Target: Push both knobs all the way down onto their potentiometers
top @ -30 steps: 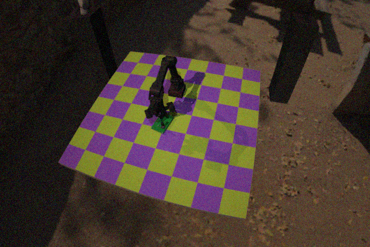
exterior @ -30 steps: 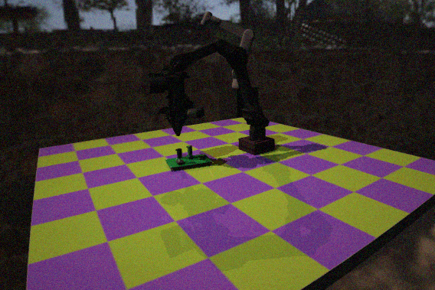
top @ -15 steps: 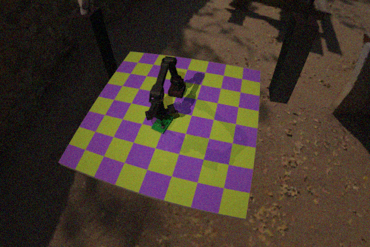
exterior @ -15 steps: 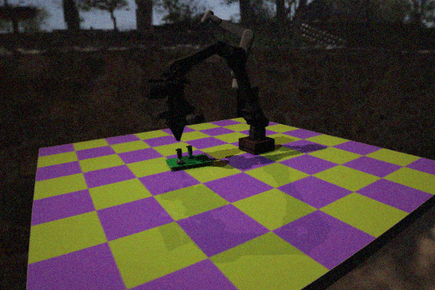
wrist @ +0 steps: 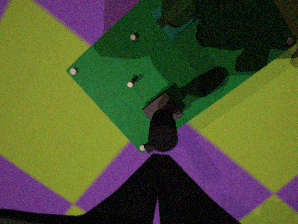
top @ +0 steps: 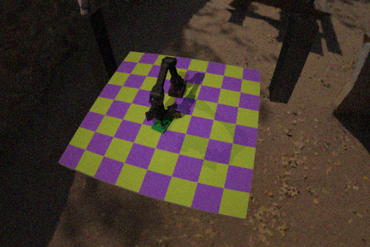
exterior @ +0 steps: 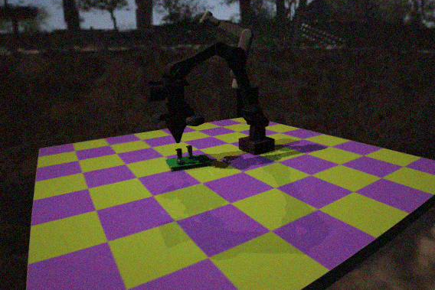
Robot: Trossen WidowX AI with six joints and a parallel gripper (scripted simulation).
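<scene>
Right now the dark knob is 40 mm below my gripper tip. From my gripper tip the other things lie so: green knob: 60 mm behind, 50 mm below, 40 mm to the right.
</scene>
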